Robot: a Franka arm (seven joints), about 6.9 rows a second.
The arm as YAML. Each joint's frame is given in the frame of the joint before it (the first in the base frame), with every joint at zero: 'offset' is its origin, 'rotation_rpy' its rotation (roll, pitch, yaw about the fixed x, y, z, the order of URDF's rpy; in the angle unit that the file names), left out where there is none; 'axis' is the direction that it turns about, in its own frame. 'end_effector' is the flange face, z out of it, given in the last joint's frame.
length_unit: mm
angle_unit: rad
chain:
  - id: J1
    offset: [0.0, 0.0, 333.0]
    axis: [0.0, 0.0, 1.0]
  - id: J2
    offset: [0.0, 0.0, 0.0]
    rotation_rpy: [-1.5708, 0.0, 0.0]
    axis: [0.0, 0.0, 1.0]
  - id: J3
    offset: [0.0, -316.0, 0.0]
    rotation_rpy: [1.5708, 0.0, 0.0]
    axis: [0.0, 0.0, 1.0]
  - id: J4
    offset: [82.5, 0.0, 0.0]
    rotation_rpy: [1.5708, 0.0, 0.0]
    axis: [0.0, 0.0, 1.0]
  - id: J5
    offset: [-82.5, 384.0, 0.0]
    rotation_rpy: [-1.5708, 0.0, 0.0]
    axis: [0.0, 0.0, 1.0]
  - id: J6
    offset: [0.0, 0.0, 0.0]
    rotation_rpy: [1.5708, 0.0, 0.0]
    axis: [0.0, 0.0, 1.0]
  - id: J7
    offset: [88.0, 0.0, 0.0]
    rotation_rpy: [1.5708, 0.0, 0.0]
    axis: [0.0, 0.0, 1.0]
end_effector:
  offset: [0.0, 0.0, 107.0]
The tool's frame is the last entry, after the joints.
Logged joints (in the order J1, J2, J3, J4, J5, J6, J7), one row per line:
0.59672 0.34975 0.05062 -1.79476 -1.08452 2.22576 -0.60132
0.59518 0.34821 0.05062 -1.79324 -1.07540 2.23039 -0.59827
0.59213 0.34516 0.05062 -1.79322 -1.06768 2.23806 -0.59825
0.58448 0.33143 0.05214 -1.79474 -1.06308 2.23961 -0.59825
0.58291 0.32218 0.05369 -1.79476 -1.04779 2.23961 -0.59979
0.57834 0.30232 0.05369 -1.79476 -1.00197 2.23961 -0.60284
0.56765 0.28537 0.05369 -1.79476 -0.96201 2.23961 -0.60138
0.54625 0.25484 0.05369 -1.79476 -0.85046 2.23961 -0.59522
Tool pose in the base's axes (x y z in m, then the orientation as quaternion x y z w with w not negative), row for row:
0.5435 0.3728 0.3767 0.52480 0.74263 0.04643 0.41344
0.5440 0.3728 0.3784 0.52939 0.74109 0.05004 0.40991
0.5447 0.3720 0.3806 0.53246 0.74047 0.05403 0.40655
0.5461 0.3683 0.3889 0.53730 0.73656 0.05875 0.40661
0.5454 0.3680 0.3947 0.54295 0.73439 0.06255 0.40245
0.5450 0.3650 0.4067 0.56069 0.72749 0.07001 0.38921
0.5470 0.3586 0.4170 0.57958 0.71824 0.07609 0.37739
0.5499 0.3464 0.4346 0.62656 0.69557 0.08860 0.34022
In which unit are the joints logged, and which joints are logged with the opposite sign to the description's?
The joints are logged in radians. Opposite sign: none.
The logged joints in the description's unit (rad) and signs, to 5 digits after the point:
0.59672 0.34975 0.05062 -1.79476 -1.08452 2.22576 -0.60132
0.59518 0.34821 0.05062 -1.79324 -1.07540 2.23039 -0.59827
0.59213 0.34516 0.05062 -1.79322 -1.06768 2.23806 -0.59825
0.58448 0.33143 0.05214 -1.79474 -1.06308 2.23961 -0.59825
0.58291 0.32218 0.05369 -1.79476 -1.04779 2.23961 -0.59979
0.57834 0.30232 0.05369 -1.79476 -1.00197 2.23961 -0.60284
0.56765 0.28537 0.05369 -1.79476 -0.96201 2.23961 -0.60138
0.54625 0.25484 0.05369 -1.79476 -0.85046 2.23961 -0.59522

